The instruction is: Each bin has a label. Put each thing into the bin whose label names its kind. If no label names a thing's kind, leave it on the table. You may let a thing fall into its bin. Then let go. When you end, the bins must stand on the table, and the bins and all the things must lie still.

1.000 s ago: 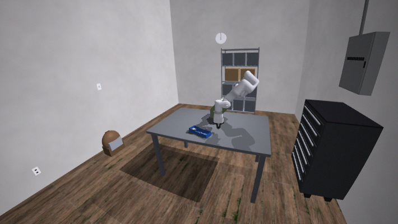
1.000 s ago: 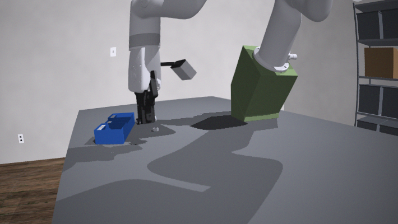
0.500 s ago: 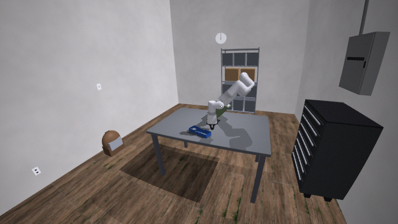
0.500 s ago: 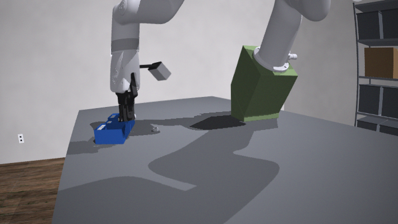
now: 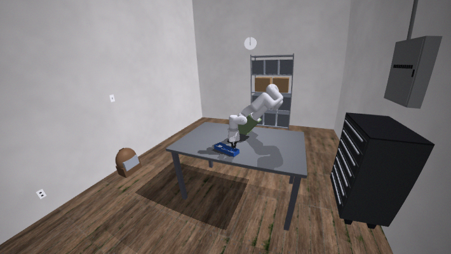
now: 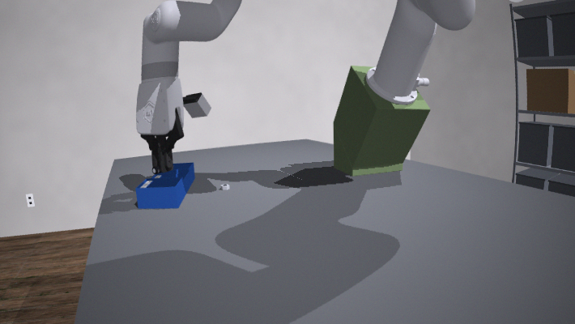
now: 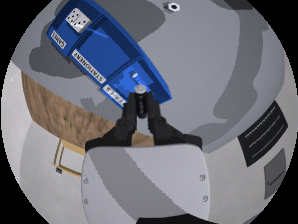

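Right now the black battery is 20 mm below my hand. From my hand the other things lie so: blue bin (10 mm behind, 90 mm to the right, 60 mm below); small nut (130 mm behind, 70 mm to the right, 80 mm below); blue battery (70 mm below).
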